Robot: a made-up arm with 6 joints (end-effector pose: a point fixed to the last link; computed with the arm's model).
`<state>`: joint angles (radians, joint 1 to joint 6).
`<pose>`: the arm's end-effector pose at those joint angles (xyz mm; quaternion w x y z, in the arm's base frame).
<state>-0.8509 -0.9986 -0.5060 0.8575 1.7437 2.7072</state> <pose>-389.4 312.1 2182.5 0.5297 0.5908 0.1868 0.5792</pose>
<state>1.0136 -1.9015 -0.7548 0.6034 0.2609 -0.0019</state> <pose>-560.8 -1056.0 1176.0 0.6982 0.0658 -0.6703 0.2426</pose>
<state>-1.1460 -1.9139 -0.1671 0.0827 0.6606 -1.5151</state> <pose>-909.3 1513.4 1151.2 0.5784 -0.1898 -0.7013 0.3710</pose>
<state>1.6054 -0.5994 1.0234 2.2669 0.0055 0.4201</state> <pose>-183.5 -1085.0 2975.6 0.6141 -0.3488 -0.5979 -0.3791</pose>
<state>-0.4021 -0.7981 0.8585 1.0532 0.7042 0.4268</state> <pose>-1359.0 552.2 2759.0 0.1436 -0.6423 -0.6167 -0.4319</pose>
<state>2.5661 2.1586 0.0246 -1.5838 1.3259 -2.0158</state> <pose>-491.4 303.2 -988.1 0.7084 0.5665 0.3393 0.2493</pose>
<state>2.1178 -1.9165 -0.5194 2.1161 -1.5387 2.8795</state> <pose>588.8 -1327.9 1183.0 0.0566 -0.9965 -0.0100 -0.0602</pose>
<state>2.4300 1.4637 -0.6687 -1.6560 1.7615 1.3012</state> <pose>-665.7 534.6 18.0 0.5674 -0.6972 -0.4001 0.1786</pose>
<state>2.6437 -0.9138 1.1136 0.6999 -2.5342 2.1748</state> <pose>1677.7 -794.3 2462.8 0.0679 -0.5020 -0.5960 0.6230</pose>
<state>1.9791 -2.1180 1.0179 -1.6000 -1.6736 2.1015</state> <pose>916.8 -2154.1 26.2 0.0256 0.1507 -0.9534 -0.2601</pose>
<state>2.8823 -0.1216 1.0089 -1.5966 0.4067 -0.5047</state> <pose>-429.7 129.1 3060.6 0.3224 -0.5031 -0.7148 -0.3633</pose>
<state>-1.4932 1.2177 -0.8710 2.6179 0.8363 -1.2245</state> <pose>307.1 -981.0 226.6 0.6445 0.4849 0.4724 0.3555</pose>
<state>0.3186 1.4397 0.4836 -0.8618 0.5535 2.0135</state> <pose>1950.7 568.5 -70.6 0.7237 -0.6360 0.2411 0.1168</pose>
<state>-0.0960 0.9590 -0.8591 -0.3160 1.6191 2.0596</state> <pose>932.5 -229.8 511.6 0.4858 -0.8445 0.2247 -0.0194</pose>
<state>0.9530 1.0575 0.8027 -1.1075 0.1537 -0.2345</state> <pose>1399.8 1862.4 1017.2 0.7470 0.5289 0.3070 0.2607</pose>
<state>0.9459 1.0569 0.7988 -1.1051 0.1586 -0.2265</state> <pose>1412.1 1850.7 1015.2 0.7516 0.5262 0.3027 0.2580</pose>
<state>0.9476 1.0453 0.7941 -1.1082 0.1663 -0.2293</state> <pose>1404.7 1848.2 1037.1 0.7500 0.5309 0.2985 0.2582</pose>
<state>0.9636 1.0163 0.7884 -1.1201 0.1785 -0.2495</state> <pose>1365.2 1859.9 1096.7 0.7378 0.5474 0.2946 0.2628</pose>
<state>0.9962 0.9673 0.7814 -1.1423 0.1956 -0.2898</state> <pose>1286.5 1883.1 1198.4 0.7121 0.5771 0.2924 0.2725</pose>
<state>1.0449 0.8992 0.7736 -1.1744 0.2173 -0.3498</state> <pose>1166.9 1908.4 1339.1 0.6705 0.6182 0.2937 0.2863</pose>
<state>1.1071 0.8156 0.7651 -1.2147 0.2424 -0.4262</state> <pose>1010.8 1922.0 1508.0 0.6121 0.6661 0.3006 0.3021</pose>
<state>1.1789 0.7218 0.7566 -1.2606 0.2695 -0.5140</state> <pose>829.3 1911.3 1691.3 0.5381 0.7149 0.3145 0.3170</pose>
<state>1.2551 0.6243 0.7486 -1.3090 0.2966 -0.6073</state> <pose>639.5 1869.0 1873.2 0.4528 0.7583 0.3353 0.3279</pose>
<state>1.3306 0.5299 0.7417 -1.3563 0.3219 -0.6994</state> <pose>459.6 1797.8 2039.8 0.3629 0.7918 0.3611 0.3330</pose>
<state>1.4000 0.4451 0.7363 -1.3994 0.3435 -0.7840</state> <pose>305.2 1708.7 2180.3 0.2769 0.8137 0.3885 0.3321</pose>
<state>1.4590 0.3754 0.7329 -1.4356 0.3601 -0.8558</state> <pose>184.8 1618.5 2289.4 0.2023 0.8250 0.4142 0.3270</pose>
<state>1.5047 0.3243 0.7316 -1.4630 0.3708 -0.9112</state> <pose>99.7 1542.9 2365.9 0.1445 0.8286 0.4357 0.3204</pose>
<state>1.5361 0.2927 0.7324 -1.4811 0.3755 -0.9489</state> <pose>45.8 1491.9 2412.7 0.1057 0.8281 0.4517 0.3147</pose>
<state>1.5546 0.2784 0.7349 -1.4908 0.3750 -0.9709</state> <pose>15.9 1467.5 2435.5 0.0841 0.8259 0.4625 0.3113</pose>
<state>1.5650 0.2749 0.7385 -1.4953 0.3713 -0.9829</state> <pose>-0.2 1460.8 2443.9 0.0734 0.8233 0.4698 0.3098</pose>
